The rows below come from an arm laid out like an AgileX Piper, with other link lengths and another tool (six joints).
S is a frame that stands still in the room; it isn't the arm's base.
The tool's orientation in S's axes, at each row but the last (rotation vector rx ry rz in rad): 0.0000 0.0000 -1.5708; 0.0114 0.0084 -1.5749; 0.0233 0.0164 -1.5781; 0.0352 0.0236 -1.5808
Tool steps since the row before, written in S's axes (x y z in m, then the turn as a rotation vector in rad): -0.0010 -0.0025 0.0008 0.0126 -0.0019 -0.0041; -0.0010 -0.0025 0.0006 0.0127 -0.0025 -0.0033; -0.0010 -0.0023 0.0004 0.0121 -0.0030 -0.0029; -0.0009 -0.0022 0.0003 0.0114 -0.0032 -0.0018
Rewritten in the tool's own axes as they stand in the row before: 0.0025 -0.0010 0.0008 0.0019 0.0126 -0.0041; 0.0025 -0.0010 0.0006 0.0025 0.0127 -0.0033; 0.0023 -0.0010 0.0005 0.0030 0.0121 -0.0029; 0.0022 -0.0009 0.0004 0.0032 0.0114 -0.0018
